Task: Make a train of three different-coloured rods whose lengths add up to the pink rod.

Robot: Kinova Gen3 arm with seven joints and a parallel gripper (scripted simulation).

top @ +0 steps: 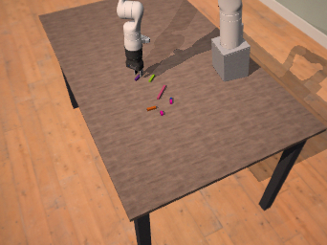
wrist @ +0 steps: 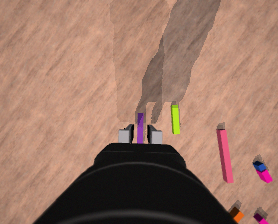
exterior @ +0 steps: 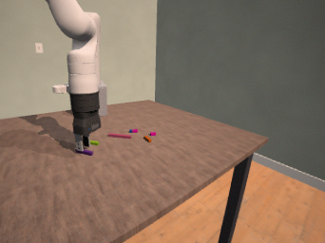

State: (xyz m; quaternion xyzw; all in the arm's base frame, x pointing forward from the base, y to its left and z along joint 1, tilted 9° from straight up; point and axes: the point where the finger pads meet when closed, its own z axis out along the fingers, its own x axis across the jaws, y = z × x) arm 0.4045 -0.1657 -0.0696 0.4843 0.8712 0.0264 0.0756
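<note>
Right now my hand is 3 cm above the purple rod. The rest, counted from my hand: blue rod 21 cm to the left, 6 cm behind, 3 cm below; then pink rod 15 cm to the left, 4 cm behind, 3 cm below; then lime rod 5 cm behind, 4 cm to the left, 3 cm below.
</note>
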